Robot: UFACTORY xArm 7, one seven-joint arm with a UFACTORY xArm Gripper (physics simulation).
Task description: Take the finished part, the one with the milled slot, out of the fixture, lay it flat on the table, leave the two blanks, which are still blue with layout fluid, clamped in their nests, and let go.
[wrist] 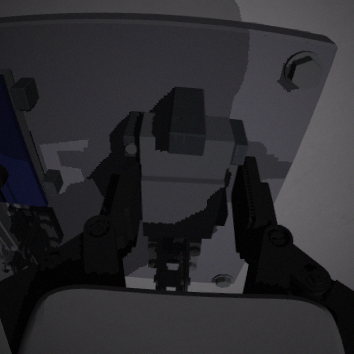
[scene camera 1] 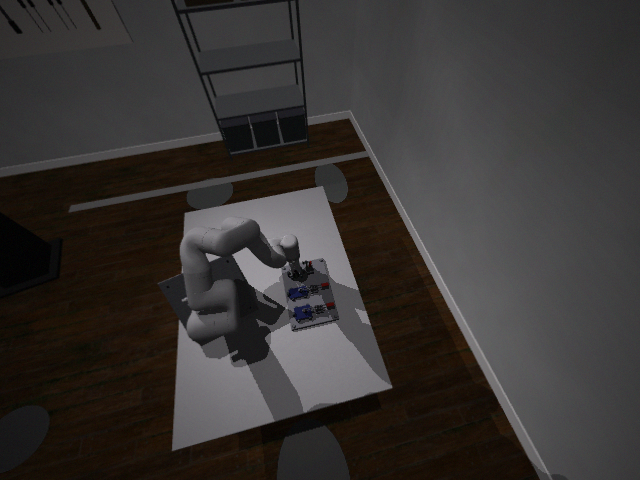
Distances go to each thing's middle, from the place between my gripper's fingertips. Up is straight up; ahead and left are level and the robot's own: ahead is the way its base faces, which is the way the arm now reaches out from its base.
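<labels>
My hand is right at the grey finished part [wrist: 180, 193]. Distances from my hand: fixture plate [wrist: 90, 71], 2 cm below, 12 cm to the right, 2 cm ahead; dark block [wrist: 186, 134], 4 cm behind.
</labels>
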